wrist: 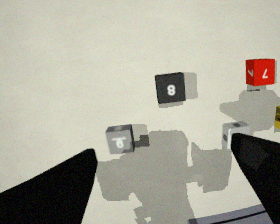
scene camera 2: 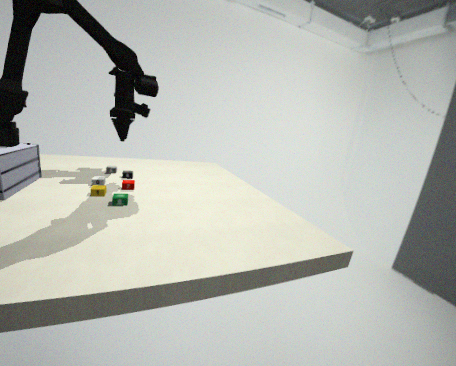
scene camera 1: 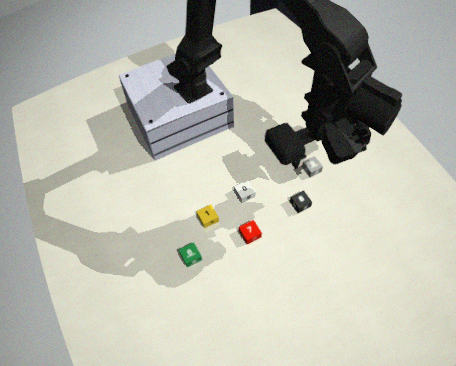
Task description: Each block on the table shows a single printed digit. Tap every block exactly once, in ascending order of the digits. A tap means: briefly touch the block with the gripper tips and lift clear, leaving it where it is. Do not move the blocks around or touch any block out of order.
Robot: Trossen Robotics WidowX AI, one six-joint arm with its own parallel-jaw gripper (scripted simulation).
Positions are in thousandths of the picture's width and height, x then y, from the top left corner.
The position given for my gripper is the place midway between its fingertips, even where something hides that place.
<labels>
My gripper shows in the wrist view (588,667), in scene camera 2 (271,384) and in scene camera 1 (690,433).
</labels>
